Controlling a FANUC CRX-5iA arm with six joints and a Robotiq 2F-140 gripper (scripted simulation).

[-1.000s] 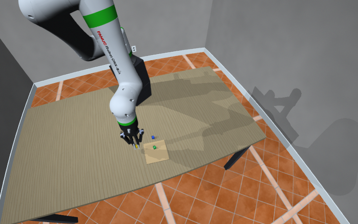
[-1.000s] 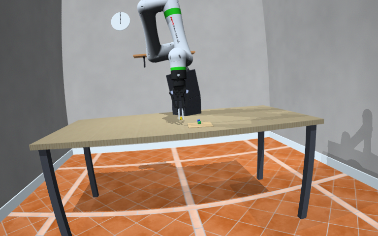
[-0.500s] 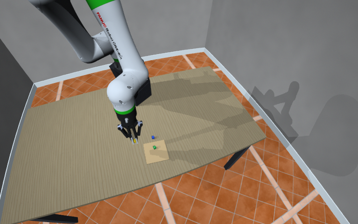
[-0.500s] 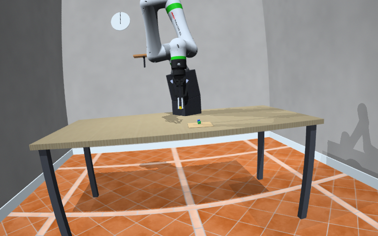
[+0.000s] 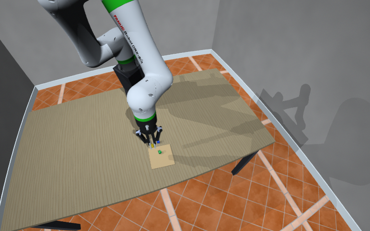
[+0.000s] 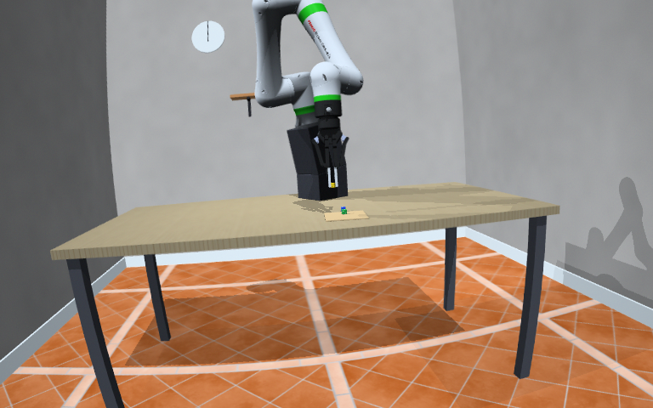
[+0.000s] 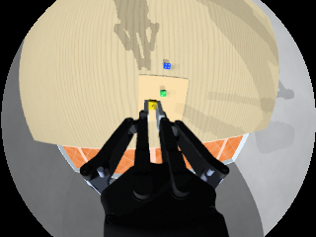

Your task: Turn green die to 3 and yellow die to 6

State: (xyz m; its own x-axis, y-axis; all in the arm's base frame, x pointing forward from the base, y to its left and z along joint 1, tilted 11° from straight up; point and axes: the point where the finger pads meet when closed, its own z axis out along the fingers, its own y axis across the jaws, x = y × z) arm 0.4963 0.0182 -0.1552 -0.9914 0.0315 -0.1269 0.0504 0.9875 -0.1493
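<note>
Right now my hand is 120 mm above the green die and 30 mm to the right of it. The rest, counted from my hand: tan mat: 130 mm below, 30 mm to the left, 20 mm ahead; blue die: 130 mm below, 80 mm behind, 40 mm to the left; yellow die: 30 mm below, 10 mm behind.
</note>
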